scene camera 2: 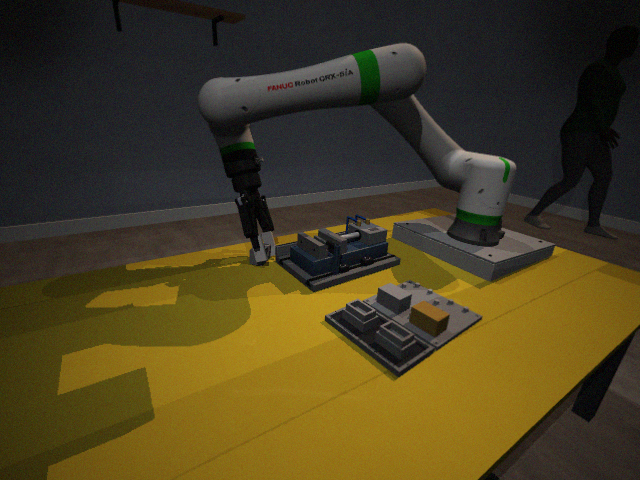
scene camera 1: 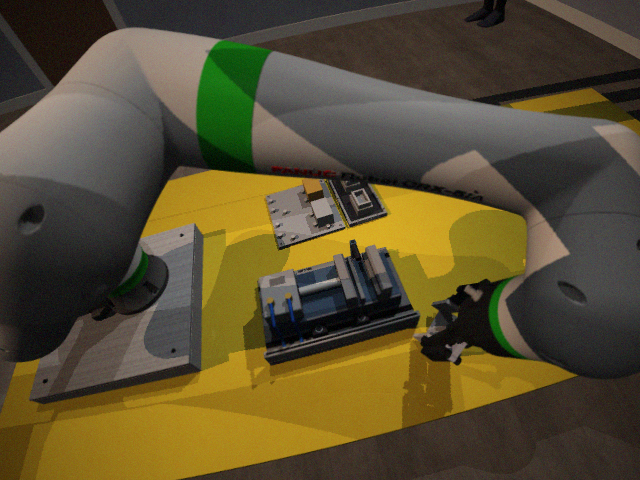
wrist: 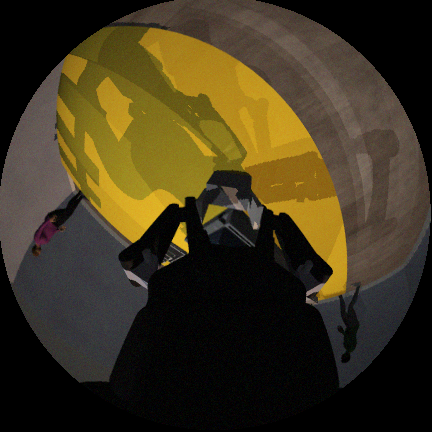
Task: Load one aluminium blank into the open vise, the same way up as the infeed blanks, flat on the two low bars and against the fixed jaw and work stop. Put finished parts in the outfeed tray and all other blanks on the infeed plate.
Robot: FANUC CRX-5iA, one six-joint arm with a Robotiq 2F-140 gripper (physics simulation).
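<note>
My gripper (scene camera 1: 432,322) (scene camera 2: 262,252) (wrist: 227,198) is shut on a grey aluminium blank low over the table, beside the vise's jaw end; the fingers hide much of the blank. The vise (scene camera 1: 323,303) (scene camera 2: 313,263) stands mid-table with its jaws apart, and no blank shows between them. The infeed plate (scene camera 1: 286,210) (scene camera 2: 457,321) holds one grey blank (scene camera 1: 322,211) (scene camera 2: 393,298) and one orange-brown blank (scene camera 1: 312,189) (scene camera 2: 429,318). The outfeed tray (scene camera 1: 368,220) (scene camera 2: 362,348) holds two grey parts with open pockets, one (scene camera 2: 364,324) beside the other (scene camera 2: 398,349).
The robot's base plate (scene camera 1: 173,320) (scene camera 2: 439,248) stands beyond the vise's hose end. Blue hoses (scene camera 1: 291,315) rise at that end. The arm passes above the vise and hides part of the tray in scene camera 1. A person (scene camera 2: 591,129) stands behind the table.
</note>
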